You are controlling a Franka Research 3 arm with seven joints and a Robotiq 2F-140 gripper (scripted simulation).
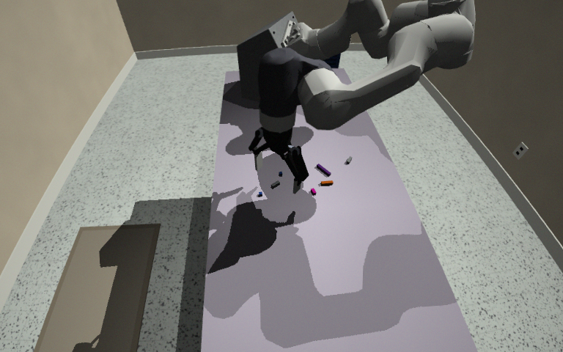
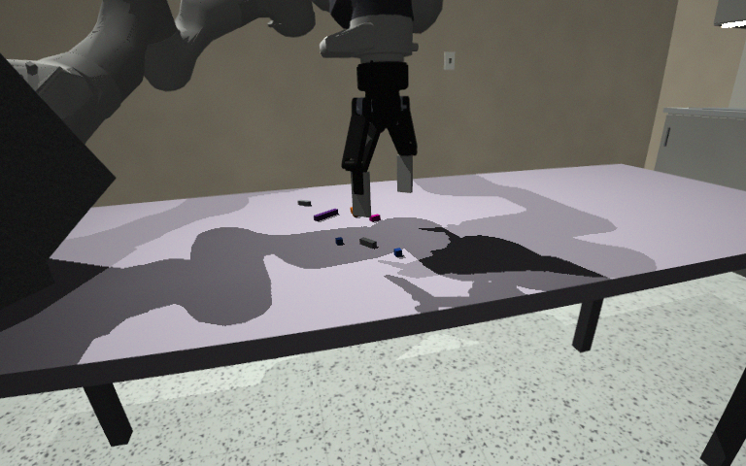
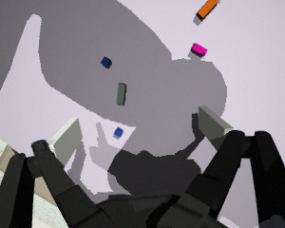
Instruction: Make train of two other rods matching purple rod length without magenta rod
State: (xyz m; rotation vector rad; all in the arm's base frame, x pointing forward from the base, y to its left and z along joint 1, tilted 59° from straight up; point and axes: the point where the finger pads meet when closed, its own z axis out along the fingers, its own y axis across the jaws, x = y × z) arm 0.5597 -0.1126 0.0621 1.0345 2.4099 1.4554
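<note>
The magenta rod lies 10 mm behind my hand, 120 mm to the left of it and 80 mm below it. Round my hand: purple rod (110 mm behind, 150 mm to the left, 80 mm below); orange rod (60 mm behind, 160 mm to the left, 80 mm below).
</note>
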